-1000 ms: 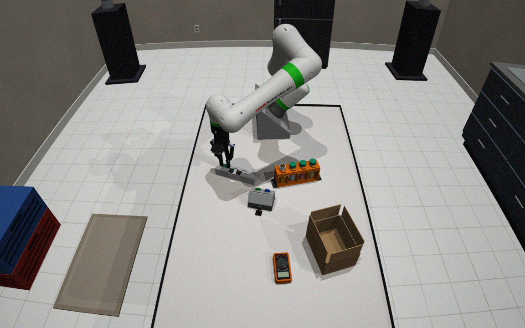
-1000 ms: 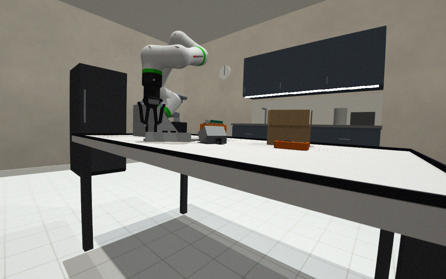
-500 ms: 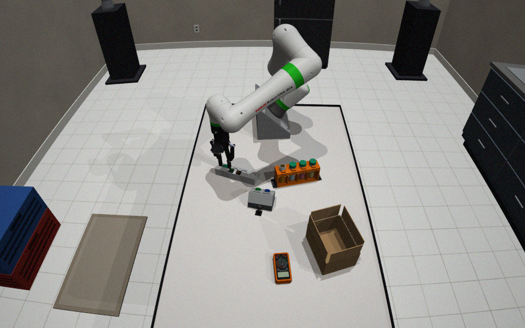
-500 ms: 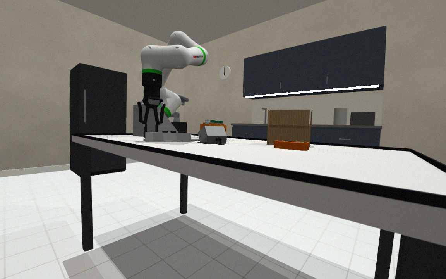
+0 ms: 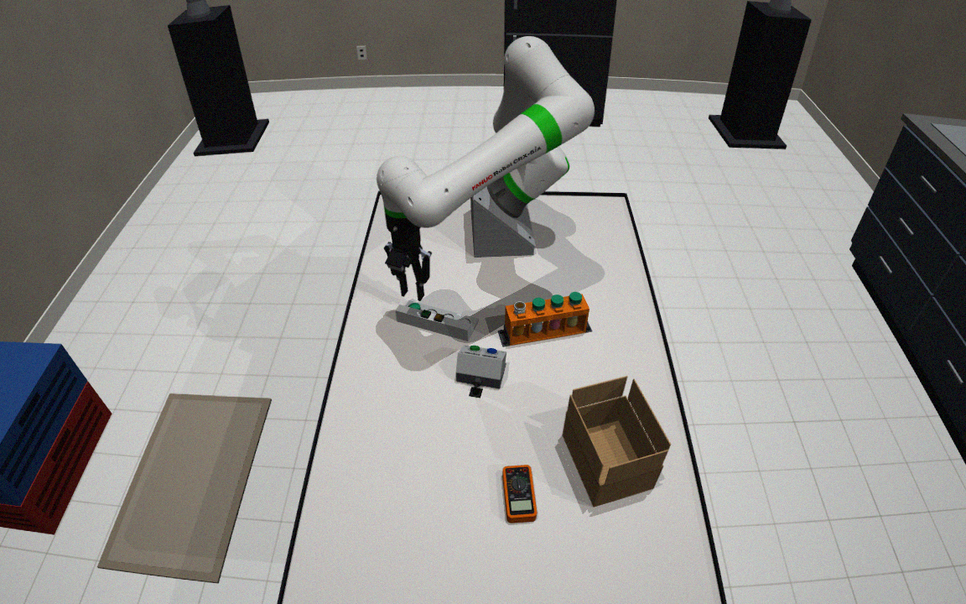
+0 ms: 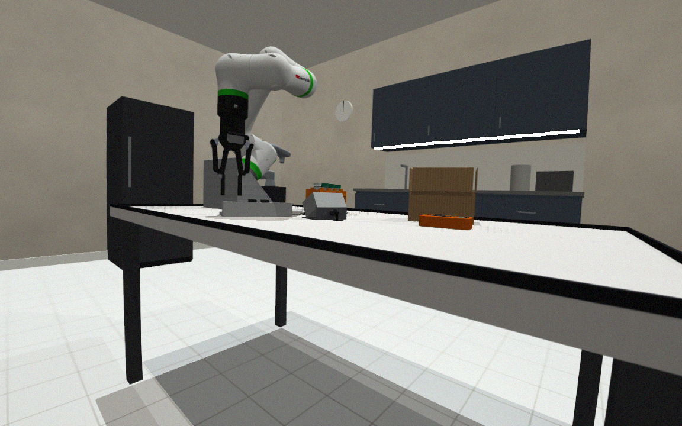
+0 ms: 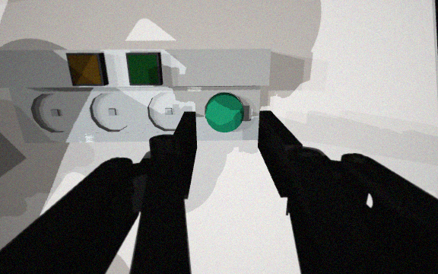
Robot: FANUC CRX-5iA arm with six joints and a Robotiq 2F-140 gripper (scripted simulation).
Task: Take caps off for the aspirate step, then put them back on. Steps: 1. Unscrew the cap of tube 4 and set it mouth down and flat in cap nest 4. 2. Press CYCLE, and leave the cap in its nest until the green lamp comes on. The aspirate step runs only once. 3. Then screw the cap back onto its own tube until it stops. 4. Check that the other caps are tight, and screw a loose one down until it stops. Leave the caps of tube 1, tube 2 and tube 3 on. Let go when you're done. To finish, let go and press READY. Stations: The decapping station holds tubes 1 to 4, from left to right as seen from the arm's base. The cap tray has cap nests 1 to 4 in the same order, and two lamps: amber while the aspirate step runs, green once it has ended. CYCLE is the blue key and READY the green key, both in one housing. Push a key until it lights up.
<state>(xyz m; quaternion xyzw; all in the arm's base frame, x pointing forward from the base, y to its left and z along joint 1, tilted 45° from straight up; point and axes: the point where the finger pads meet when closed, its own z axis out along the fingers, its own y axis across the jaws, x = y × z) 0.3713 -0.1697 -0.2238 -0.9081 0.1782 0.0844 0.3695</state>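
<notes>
The blue cycle key lies 220 mm ahead of my hand, 210 mm to the left of it and 30 mm below it. Round my hand: green ready key: 210 mm ahead, 170 mm to the left, 30 mm below; grey key housing: 230 mm ahead, 190 mm to the left, 40 mm below.
</notes>
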